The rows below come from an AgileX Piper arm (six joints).
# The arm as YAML. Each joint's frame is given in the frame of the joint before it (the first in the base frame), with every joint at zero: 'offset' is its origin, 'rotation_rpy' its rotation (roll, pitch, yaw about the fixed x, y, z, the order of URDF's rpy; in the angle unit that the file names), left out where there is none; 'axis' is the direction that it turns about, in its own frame. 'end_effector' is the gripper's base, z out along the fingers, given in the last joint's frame.
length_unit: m
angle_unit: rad
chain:
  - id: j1
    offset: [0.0, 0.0, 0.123]
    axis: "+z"
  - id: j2
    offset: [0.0, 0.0, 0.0]
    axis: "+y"
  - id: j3
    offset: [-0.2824, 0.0, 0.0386]
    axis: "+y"
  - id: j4
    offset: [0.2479, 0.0, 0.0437]
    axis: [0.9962, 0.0, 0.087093]
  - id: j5
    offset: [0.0, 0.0, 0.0]
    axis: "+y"
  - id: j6
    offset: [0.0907, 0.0, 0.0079]
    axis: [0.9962, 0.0, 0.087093]
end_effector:
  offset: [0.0, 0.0, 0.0]
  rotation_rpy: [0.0, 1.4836, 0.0]
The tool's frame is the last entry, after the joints.
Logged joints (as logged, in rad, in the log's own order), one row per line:
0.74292 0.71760 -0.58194 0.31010 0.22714 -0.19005
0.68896 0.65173 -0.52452 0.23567 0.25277 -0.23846
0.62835 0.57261 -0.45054 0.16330 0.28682 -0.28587
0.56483 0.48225 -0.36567 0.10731 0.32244 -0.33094
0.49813 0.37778 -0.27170 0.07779 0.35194 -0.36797
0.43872 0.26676 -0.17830 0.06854 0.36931 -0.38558
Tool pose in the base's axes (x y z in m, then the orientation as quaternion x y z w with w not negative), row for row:
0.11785 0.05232 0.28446 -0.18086 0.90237 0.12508 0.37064
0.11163 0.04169 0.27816 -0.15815 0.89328 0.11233 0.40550
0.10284 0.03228 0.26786 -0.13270 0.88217 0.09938 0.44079
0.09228 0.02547 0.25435 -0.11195 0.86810 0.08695 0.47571
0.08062 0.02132 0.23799 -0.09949 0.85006 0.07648 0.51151
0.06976 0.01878 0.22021 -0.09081 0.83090 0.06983 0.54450
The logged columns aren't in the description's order. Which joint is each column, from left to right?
Columns, left to right: j5, j2, j3, j1, j4, j6.
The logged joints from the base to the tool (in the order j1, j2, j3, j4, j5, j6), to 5 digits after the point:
0.31010 0.71760 -0.58194 0.22714 0.74292 -0.19005
0.23567 0.65173 -0.52452 0.25277 0.68896 -0.23846
0.16330 0.57261 -0.45054 0.28682 0.62835 -0.28587
0.10731 0.48225 -0.36567 0.32244 0.56483 -0.33094
0.07779 0.37778 -0.27170 0.35194 0.49813 -0.36797
0.06854 0.26676 -0.17830 0.36931 0.43872 -0.38558

